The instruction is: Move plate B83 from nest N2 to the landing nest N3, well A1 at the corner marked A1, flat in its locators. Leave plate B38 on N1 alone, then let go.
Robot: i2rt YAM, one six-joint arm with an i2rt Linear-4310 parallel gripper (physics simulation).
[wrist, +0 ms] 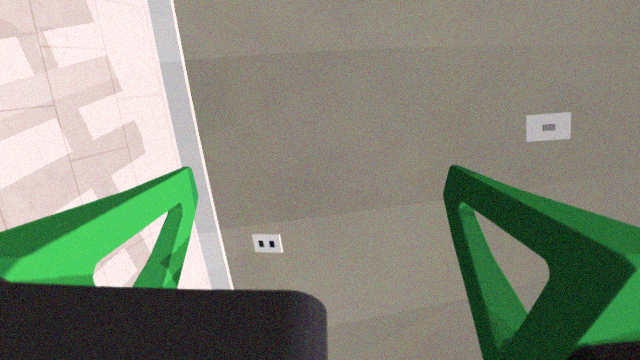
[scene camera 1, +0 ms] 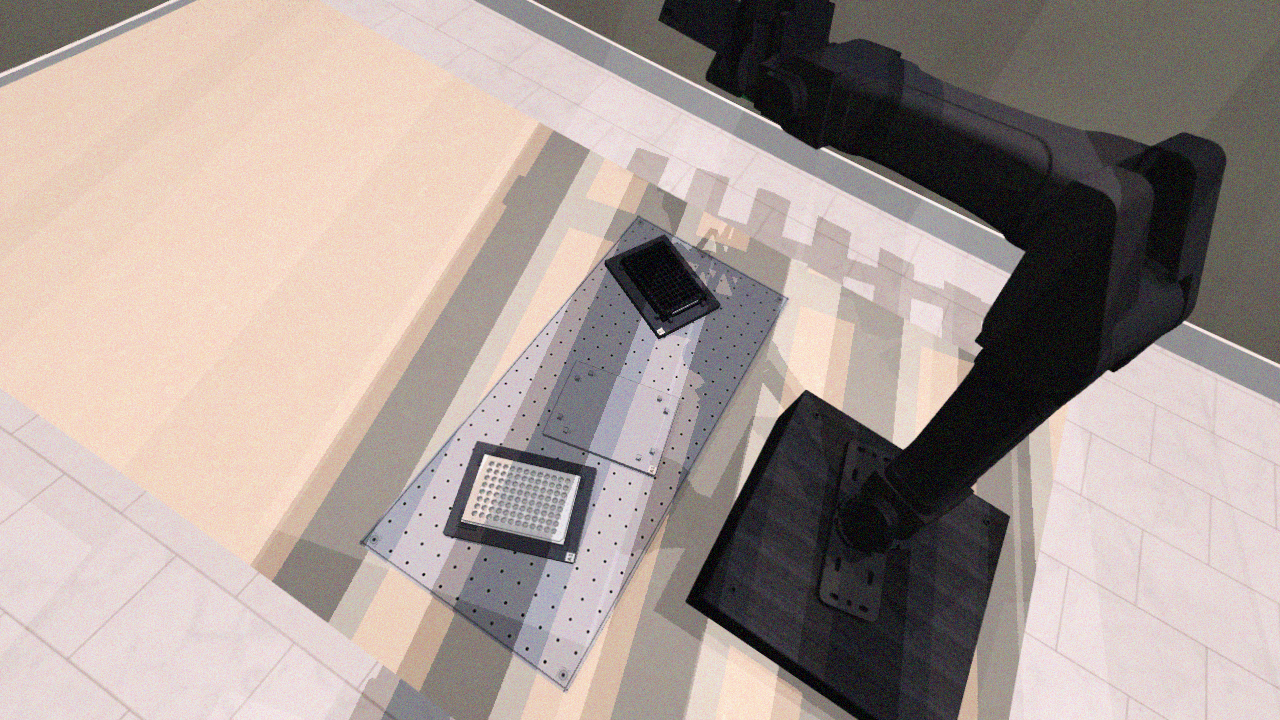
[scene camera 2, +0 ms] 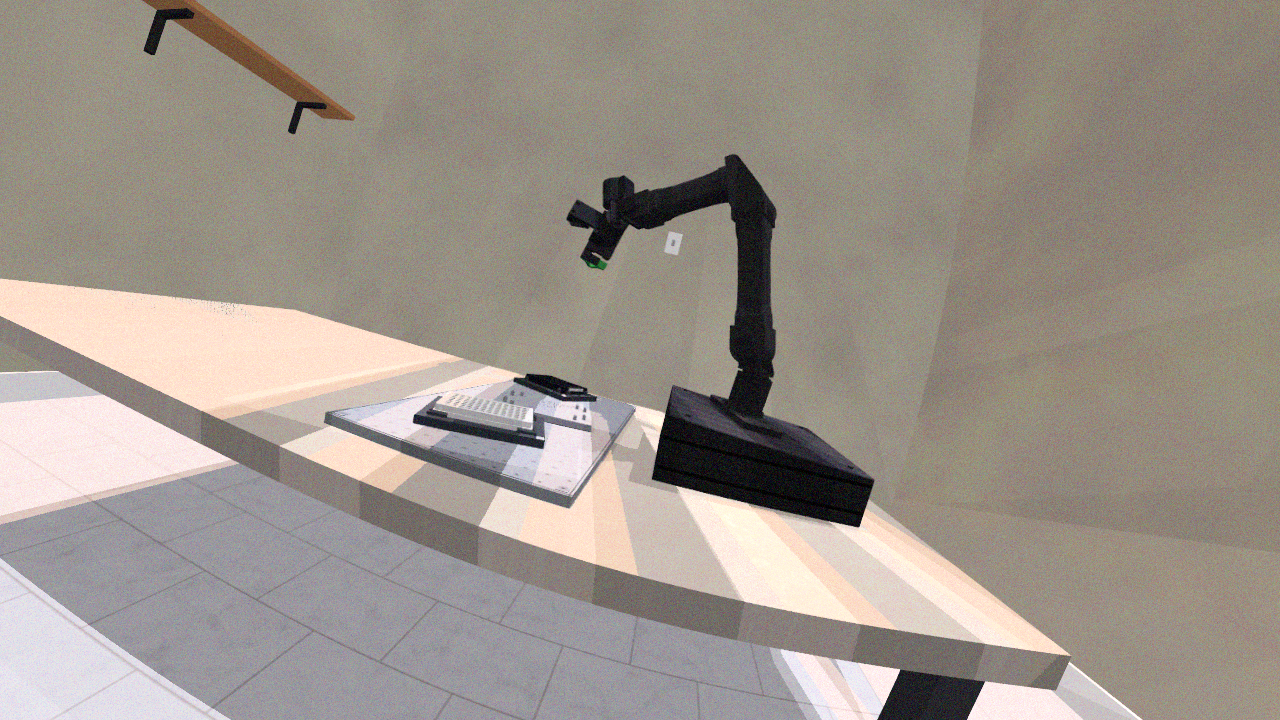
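A white multi-well plate lies in a dark nest at the near end of the perforated board. A black plate sits in another dark nest at the far end. Between them is a bare grey nest with small locator pegs. The nest labels and plate codes are too small to read. My gripper is open and empty, high above the board; its green fingers stand wide apart in the wrist view. Its fingers are out of frame in scene camera 1.
The perforated board lies on the wooden table. The arm's black base block stands beside it. A wooden shelf hangs on the wall. Wall outlet and white wall plate show beyond the fingers.
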